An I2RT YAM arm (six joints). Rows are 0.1 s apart.
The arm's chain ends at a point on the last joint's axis. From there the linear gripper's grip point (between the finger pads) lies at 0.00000 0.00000 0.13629 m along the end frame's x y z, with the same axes.
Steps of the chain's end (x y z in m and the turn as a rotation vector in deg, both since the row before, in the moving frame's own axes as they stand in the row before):
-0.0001, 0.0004, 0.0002, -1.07, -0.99, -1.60
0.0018, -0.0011, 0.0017, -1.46, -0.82, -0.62
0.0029, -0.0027, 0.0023, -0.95, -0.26, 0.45
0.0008, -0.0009, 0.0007, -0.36, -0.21, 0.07
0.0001, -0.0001, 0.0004, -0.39, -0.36, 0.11
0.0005, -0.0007, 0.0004, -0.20, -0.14, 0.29
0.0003, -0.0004, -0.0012, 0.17, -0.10, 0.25
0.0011, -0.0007, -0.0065, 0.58, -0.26, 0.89
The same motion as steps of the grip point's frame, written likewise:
-0.0024, 0.0030, 0.0002, -1.07, -0.99, -1.60
-0.0001, 0.0024, 0.0016, -1.46, -0.82, -0.62
0.0023, -0.0004, 0.0023, -0.95, -0.26, 0.45
0.0003, 0.0000, 0.0007, -0.36, -0.21, 0.07
-0.0008, 0.0008, 0.0004, -0.39, -0.36, 0.11
0.0002, -0.0002, 0.0004, -0.20, -0.14, 0.29
0.0001, -0.0008, -0.0012, 0.17, -0.10, 0.25
0.0005, -0.0021, -0.0065, 0.58, -0.26, 0.89

